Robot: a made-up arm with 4 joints.
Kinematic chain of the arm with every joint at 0, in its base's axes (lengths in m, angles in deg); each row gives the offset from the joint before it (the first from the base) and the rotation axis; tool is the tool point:
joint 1: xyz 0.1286 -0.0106 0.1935 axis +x
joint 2: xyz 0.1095 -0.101 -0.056 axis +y
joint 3: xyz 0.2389 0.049 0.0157 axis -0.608 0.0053 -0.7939
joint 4: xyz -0.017 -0.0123 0.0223 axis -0.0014 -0.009 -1
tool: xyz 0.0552 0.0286 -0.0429
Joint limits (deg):
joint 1: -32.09..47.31
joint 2: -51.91..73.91
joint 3: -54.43..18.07
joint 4: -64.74..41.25
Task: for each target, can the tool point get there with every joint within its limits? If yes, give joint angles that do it. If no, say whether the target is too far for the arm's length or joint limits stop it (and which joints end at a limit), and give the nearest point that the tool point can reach.
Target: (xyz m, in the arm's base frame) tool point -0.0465 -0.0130 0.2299
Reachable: no: joint limits stop it (at a limit: joint 2, joint 3, joint 4) | nearest point 0.3396 -0.0176 0.2999 | short by 0.392 m
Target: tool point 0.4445 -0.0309 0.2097
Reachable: yes | joints 41.26 -18.63 -32.32 -42.41
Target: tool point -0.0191 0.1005 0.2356
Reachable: no: joint limits stop it (at a limit: joint 1, joint 2, joint 3, joint 4) | nearest point 0.3396 0.0228 0.2947 | short by 0.372 m
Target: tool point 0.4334 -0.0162 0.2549
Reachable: yes | joints 1.65 -28.83 -27.68 -39.63
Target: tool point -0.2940 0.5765 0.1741
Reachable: no: too far | nearest point 0.2883 0.1944 -0.0009 | short by 0.718 m
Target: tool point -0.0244 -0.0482 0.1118
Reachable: no: joint limits stop it (at a limit: joint 2, joint 4) | nearest point 0.3070 -0.1090 -0.0203 | short by 0.362 m
